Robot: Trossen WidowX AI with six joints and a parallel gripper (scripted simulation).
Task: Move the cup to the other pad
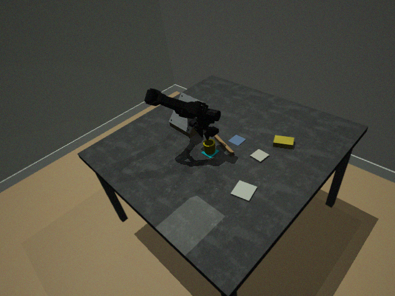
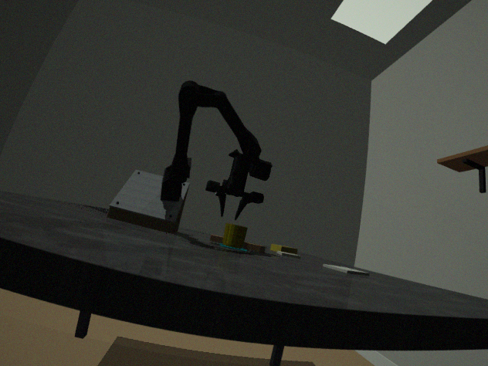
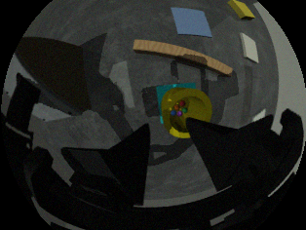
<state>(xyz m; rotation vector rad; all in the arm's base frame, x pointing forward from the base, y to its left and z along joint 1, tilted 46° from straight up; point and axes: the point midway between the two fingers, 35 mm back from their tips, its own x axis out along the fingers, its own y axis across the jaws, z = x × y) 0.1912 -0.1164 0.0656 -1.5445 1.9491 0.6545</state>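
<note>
Right now the yellow cup is 50 mm below my gripper tip and 30 mm ahead of it. Also, from my gripper tip: pale blue pad: 160 mm to the left, 120 mm ahead, 100 mm below; then cyan pad: 100 mm below, 30 mm ahead, 10 mm to the right; then wooden stick: 90 mm below, 80 mm to the left, 70 mm ahead.
</note>
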